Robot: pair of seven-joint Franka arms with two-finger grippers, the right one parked.
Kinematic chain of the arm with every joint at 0, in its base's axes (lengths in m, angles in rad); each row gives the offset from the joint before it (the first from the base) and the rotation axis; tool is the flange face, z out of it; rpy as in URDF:
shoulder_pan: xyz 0 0 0.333 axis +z
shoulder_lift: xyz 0 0 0 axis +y
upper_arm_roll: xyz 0 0 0.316 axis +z
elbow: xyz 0.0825 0 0 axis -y
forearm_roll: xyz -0.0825 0 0.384 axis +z
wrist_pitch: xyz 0 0 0 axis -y
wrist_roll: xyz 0.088 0 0 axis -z
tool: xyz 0 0 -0.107 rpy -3.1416 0 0
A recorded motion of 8 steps. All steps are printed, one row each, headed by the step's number.
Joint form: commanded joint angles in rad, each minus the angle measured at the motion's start. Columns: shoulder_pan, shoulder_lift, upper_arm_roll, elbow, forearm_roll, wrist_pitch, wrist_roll.
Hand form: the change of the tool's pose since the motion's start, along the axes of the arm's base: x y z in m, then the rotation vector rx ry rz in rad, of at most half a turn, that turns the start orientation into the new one. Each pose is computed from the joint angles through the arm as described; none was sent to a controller.
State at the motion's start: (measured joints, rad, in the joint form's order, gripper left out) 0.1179 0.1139 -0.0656 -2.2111 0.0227 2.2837 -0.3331
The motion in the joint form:
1: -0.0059 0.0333 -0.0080 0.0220 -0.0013 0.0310 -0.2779
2: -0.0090 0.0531 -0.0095 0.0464 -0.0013 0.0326 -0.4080
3: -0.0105 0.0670 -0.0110 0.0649 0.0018 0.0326 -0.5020
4: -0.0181 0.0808 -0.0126 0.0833 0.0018 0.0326 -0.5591
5: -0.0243 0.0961 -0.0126 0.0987 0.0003 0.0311 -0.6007
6: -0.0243 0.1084 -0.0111 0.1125 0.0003 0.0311 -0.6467
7: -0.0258 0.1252 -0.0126 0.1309 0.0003 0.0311 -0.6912
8: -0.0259 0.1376 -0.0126 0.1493 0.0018 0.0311 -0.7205
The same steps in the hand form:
1: 0.0103 -0.0071 -0.0061 0.0049 -0.0215 0.2648
2: 0.0179 -0.0092 -0.0066 0.0062 -0.0281 0.3906
3: 0.0235 -0.0106 -0.0065 0.0088 -0.0333 0.4797
4: 0.0292 -0.0155 -0.0065 0.0077 -0.0377 0.5279
5: 0.0336 -0.0189 -0.0087 0.0068 -0.0359 0.5646
6: 0.0376 -0.0179 -0.0099 0.0069 -0.0372 0.6123
7: 0.0430 -0.0194 -0.0118 0.0059 -0.0383 0.6542
8: 0.0484 -0.0192 -0.0111 0.0047 -0.0442 0.6828

